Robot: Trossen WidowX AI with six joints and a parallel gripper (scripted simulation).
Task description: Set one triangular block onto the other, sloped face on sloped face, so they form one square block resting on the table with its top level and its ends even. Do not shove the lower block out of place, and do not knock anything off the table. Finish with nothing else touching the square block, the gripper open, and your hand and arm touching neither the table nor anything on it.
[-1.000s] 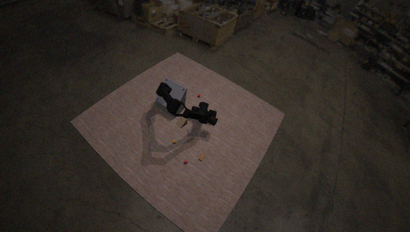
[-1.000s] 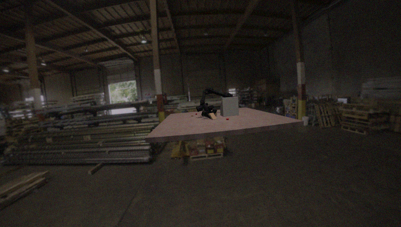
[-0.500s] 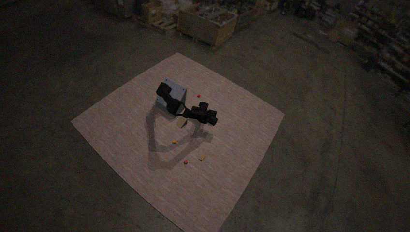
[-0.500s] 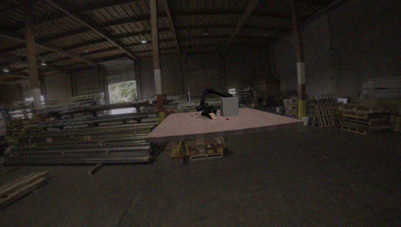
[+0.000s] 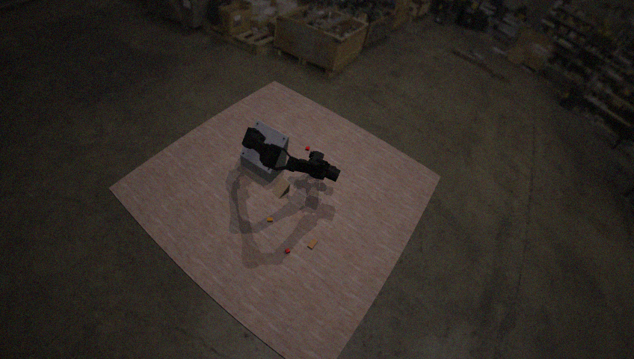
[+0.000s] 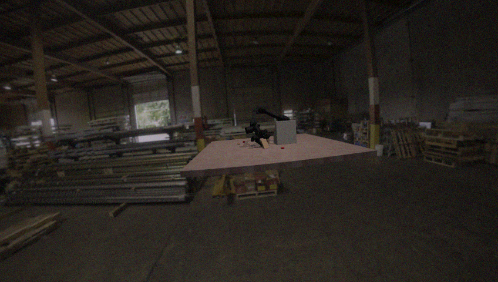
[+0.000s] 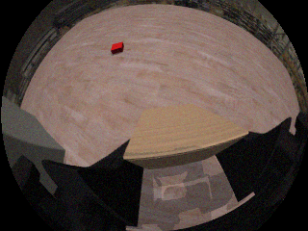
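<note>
My gripper tip is now 1 cm short of the tan wooden triangular block, 1 cm to the left of it and 1 cm below it. Round my gripper tip: orange piece: 5 cm ahead, 36 cm to the right, 2 cm below; red piece: 21 cm ahead, 42 cm to the right, 1 cm below.
</note>
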